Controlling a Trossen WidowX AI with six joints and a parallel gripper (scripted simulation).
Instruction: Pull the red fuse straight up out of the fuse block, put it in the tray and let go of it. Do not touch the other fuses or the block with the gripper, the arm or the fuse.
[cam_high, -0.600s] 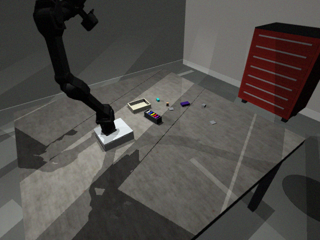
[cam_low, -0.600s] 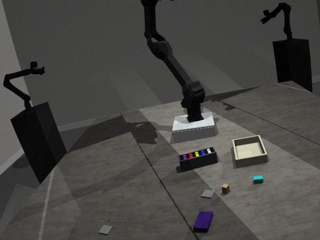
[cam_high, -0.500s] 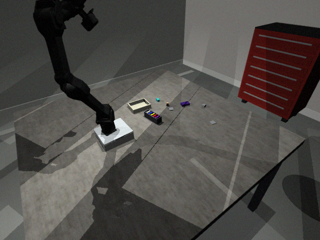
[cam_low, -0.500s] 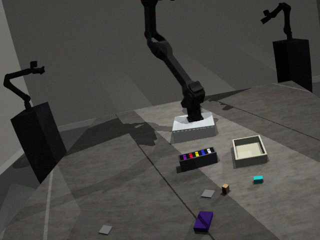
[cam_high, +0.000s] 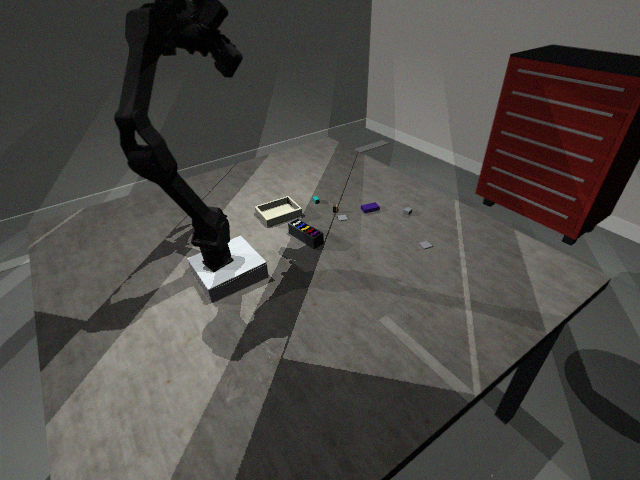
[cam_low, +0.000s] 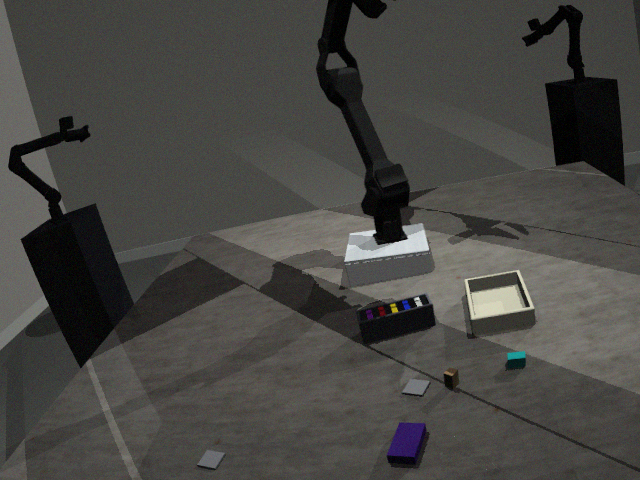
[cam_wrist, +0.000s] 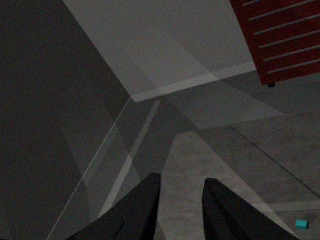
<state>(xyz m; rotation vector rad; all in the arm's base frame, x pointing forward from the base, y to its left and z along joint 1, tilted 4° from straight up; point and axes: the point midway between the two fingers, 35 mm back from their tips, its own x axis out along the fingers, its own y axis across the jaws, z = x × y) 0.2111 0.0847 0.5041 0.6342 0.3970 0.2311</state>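
The red fuse lies 60 mm ahead of my gripper tip, 190 mm to the right of it and 520 mm below it. The rest, counted from my gripper tip: blue fuse (60 mm ahead, 150 mm to the right, 520 mm below); then white fuse (60 mm ahead, 130 mm to the right, 520 mm below); then cream tray (80 mm ahead, 540 mm below).
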